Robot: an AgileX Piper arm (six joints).
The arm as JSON. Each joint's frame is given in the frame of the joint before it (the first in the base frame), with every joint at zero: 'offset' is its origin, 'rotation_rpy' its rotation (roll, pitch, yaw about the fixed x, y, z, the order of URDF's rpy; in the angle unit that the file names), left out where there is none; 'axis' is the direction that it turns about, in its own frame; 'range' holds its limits. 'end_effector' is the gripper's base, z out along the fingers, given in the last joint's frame.
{
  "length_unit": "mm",
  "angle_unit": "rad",
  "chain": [
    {
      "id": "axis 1",
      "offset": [
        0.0,
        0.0,
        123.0
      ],
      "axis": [
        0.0,
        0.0,
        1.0
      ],
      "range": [
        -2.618,
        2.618
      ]
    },
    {
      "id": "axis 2",
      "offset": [
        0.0,
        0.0,
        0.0
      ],
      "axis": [
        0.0,
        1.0,
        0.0
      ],
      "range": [
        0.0,
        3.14
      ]
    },
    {
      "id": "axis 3",
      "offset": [
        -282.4,
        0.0,
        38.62
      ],
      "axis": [
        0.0,
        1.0,
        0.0
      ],
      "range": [
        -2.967,
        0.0
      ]
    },
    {
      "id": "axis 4",
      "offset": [
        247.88,
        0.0,
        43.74
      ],
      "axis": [
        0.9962,
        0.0,
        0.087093
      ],
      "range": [
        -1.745,
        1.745
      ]
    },
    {
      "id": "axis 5",
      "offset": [
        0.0,
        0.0,
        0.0
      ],
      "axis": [
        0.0,
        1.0,
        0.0
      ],
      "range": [
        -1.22,
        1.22
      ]
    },
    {
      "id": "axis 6",
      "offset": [
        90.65,
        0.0,
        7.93
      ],
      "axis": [
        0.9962,
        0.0,
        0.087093
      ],
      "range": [
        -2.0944,
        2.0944
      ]
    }
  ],
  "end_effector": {
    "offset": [
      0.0,
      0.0,
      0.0
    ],
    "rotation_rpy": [
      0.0,
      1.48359,
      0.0
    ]
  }
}
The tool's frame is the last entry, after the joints.
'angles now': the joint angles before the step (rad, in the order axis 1, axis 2, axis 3, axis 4, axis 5, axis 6). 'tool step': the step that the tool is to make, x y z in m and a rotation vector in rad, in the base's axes. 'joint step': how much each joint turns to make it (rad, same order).
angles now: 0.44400, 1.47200, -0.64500, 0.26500, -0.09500, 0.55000
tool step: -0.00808, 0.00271, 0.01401, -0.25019, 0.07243, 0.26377
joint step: 0.00002, -0.04401, -0.07899, -0.07306, 0.30700, -0.24493
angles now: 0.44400, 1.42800, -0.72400, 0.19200, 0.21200, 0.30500
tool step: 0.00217, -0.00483, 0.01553, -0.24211, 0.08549, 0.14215
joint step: -0.00001, 0.00002, -0.11499, -0.22899, 0.29598, -0.00302
